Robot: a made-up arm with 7 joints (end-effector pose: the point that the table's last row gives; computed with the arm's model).
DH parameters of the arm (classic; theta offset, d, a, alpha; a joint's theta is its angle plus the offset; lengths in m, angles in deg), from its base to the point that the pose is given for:
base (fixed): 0 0.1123 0 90
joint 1: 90 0.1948 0.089 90
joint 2: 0 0.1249 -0.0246 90
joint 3: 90 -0.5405 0.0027 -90
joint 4: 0 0.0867 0.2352 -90
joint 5: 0 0.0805 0.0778 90
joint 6: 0 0.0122 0.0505 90
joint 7: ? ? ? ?
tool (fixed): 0 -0.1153 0 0
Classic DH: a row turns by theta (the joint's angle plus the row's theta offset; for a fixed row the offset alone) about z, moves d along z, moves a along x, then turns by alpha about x.
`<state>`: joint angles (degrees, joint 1 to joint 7).
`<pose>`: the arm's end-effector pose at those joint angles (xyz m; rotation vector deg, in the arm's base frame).
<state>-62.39 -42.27 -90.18 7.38 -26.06 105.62 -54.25</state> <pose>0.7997 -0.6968 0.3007 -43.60 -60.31 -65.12</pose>
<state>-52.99 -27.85 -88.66 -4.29 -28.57 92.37 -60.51</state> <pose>0.7084 -0.7687 0.3713 -42.03 -71.67 -55.89</pose>
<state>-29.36 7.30 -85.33 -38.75 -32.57 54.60 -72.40</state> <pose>0.4885 -0.7215 0.3775 -28.20 -100.88 -21.67</pose>
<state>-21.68 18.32 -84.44 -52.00 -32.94 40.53 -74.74</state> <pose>0.4322 -0.6280 0.3456 -21.80 -110.01 -4.99</pose>
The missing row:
joint 7: 0 -0.0167 0.1113 90
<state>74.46 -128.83 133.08 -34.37 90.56 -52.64 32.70</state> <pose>-0.5483 -0.2333 0.1886 -38.91 8.25 -61.50</pose>
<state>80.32 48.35 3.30 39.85 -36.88 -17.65 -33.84</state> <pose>0.8225 -0.5056 0.3983 61.81 -58.68 20.20</pose>
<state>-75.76 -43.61 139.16 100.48 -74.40 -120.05 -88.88</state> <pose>0.7033 -0.8190 0.2195 -89.22 48.92 -29.02</pose>
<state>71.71 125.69 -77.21 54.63 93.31 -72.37 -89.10</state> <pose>0.4811 0.0584 0.0637 -14.41 -111.64 -127.06</pose>
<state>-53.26 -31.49 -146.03 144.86 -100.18 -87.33 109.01</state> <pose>0.4988 -0.6074 -0.0047 17.54 -12.48 124.66</pose>
